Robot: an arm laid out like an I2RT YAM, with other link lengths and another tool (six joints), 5 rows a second.
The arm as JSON. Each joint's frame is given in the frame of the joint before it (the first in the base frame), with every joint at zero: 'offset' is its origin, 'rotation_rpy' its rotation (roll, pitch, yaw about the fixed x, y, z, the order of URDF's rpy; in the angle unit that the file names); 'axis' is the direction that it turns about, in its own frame. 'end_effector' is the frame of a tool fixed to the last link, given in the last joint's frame.
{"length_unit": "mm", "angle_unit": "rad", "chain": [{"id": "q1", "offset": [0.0, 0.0, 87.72], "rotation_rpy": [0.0, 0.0, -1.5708], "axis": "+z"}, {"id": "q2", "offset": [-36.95, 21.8, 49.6], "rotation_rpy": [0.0, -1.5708, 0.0], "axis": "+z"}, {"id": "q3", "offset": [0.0, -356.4, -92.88], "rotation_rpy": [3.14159, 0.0, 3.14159], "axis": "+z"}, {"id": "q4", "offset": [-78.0, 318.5, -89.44], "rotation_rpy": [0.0, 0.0, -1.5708], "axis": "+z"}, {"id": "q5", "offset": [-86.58, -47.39, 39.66], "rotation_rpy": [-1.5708, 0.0, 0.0], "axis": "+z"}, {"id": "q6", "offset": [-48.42, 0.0, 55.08], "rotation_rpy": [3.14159, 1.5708, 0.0], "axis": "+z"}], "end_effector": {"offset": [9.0, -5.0, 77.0], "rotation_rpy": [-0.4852, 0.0, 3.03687]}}
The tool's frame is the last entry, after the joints.
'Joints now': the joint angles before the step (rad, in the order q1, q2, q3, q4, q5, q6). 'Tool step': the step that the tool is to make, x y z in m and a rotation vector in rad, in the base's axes. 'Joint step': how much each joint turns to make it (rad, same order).
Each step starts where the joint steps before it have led.
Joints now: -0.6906, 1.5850, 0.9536, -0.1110, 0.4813, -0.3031
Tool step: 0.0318, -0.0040, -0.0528, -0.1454, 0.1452, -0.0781
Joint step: 0.0891, 0.1829, -0.0136, 0.1940, 0.2608, -0.0450
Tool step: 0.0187, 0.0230, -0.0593, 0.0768, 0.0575, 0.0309
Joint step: 0.0587, 0.1162, -0.0092, -0.0040, -0.0050, 0.0584
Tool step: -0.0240, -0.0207, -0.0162, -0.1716, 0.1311, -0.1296
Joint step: -0.0204, 0.0783, -0.0357, 0.1611, 0.2338, -0.0904
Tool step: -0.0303, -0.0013, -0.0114, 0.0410, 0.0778, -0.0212
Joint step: -0.0380, -0.0175, -0.0478, -0.0307, -0.0045, -0.0322
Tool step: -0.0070, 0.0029, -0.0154, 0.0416, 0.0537, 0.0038
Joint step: -0.0049, 0.0224, -0.0042, -0.0346, -0.0082, -0.0080
